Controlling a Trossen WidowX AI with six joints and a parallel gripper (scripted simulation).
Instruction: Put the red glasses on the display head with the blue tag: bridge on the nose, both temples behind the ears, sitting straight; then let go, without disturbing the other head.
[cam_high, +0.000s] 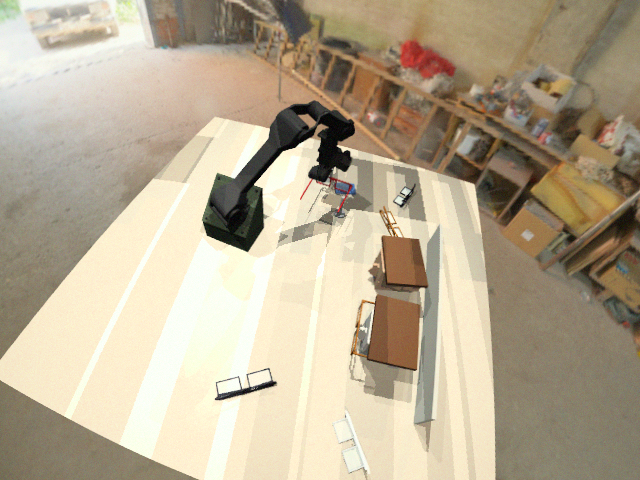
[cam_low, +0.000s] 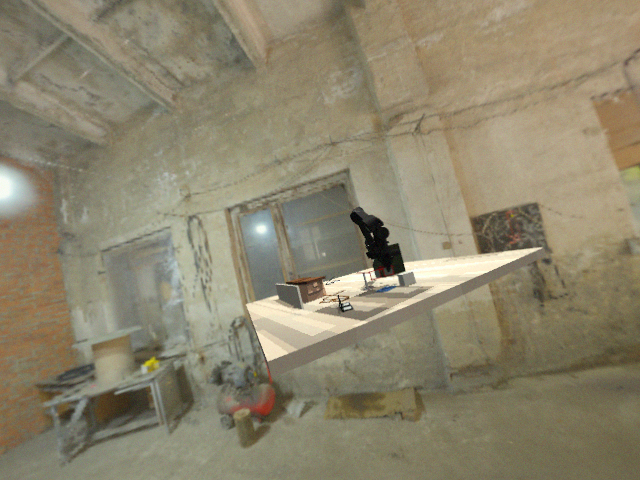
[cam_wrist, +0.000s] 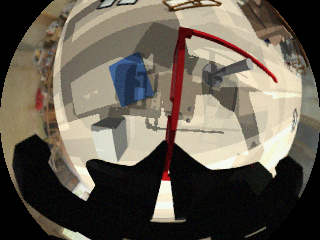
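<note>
The white block lies 3 cm behind my gripper tip, 9 cm to the left of it and 4 cm below it. Round my gripper tip: blue tag (7 cm ahead, 7 cm to the left, 6 cm below); then grey post (10 cm ahead, 7 cm to the right, 4 cm below); then grey panel (49 cm ahead, 32 cm to the right, 1 cm below).
</note>
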